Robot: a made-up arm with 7 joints. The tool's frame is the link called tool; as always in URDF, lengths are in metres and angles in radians.
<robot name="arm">
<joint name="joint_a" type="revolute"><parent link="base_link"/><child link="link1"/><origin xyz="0.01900 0.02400 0.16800" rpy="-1.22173 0.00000 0.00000"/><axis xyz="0 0 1"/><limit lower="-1.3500" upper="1.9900"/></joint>
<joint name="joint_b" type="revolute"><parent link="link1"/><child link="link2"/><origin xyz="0.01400 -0.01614 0.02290" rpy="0.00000 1.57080 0.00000"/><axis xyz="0 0 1"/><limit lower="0.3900" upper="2.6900"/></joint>
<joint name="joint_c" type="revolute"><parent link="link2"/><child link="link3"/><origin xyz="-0.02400 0.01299 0.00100" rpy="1.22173 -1.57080 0.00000"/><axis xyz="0 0 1"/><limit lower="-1.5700" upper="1.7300"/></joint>
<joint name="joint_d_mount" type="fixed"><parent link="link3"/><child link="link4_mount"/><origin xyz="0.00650 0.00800 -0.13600" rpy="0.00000 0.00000 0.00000"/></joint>
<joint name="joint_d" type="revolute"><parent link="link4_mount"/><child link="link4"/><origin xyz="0.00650 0.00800 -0.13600" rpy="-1.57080 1.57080 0.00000"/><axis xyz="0 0 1"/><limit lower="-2.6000" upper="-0.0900"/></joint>
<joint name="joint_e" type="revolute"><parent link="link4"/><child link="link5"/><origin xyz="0.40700 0.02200 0.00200" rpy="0.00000 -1.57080 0.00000"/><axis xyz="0 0 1"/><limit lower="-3.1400" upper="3.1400"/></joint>
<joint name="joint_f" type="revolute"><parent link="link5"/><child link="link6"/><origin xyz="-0.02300 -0.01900 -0.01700" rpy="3.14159 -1.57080 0.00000"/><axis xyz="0 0 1"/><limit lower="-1.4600" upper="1.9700"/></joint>
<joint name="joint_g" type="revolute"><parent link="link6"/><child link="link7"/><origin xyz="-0.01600 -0.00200 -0.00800" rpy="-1.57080 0.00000 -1.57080"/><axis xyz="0 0 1"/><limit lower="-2.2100" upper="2.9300"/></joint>
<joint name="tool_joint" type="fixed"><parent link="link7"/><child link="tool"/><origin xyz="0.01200 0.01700 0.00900" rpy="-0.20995 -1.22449 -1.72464"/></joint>
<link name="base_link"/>
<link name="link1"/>
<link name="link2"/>
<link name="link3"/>
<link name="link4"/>
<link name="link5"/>
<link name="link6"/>
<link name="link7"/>
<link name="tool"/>
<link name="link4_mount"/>
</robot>
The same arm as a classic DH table. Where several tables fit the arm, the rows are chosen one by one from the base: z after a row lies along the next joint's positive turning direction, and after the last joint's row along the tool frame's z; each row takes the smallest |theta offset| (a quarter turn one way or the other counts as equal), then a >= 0, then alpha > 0; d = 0 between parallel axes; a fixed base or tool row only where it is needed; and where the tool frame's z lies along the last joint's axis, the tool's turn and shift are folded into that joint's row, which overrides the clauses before.
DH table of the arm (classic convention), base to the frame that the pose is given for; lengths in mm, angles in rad. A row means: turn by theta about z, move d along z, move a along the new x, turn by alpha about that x. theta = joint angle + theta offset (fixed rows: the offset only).
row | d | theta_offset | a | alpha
base (fixed) | 159.3 | 0 | 19 | -1.2218
joint_a | 48.4 | -1.5708 | 16.1 | -1.5708
joint_b | 15 | 1.2218 | -27 | 1.5708
joint_c | -276 | 1.5708 | 13 | -1.5708
joint_d | 18 | 0 | -22 | 1.5708
joint_e | -424 | 0 | 19 | -1.5708
joint_f | -31 | 0 | -2 | 1.5708
joint_g | -14.1 | -0.3766 | -4.9 | 1.2324
tool (fixed) | 21.4 | 1.6459 | 0 | 0
Joint limits (rad, base to tool): -1.35..1.99 0.39..2.69 -1.57..1.73 -2.6..-0.09 -3.14..3.14 -1.46..1.97 -2.21..2.93

